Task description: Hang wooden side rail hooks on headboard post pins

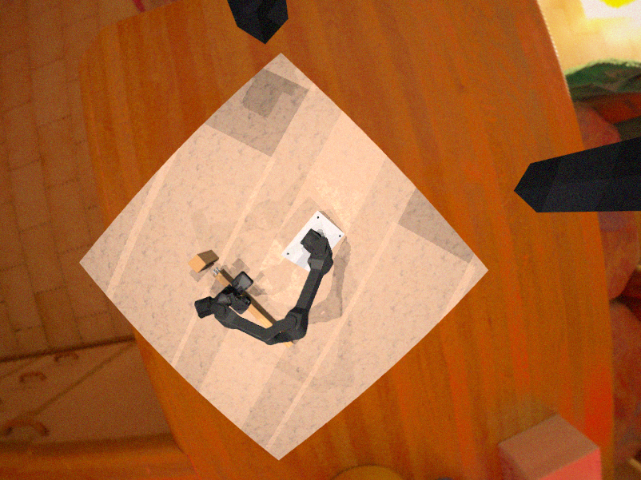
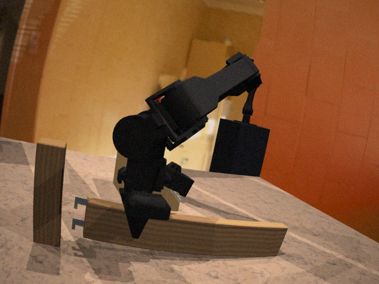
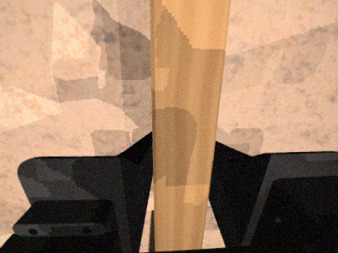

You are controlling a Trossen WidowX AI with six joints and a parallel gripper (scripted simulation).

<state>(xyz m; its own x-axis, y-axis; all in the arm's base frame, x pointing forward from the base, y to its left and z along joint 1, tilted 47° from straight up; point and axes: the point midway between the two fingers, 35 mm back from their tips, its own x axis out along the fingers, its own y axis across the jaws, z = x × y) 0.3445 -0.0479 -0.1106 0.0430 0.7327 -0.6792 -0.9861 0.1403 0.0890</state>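
The headboard post is 3 cm behind my gripper tip, 16 cm to the right of it and 4 cm above it.
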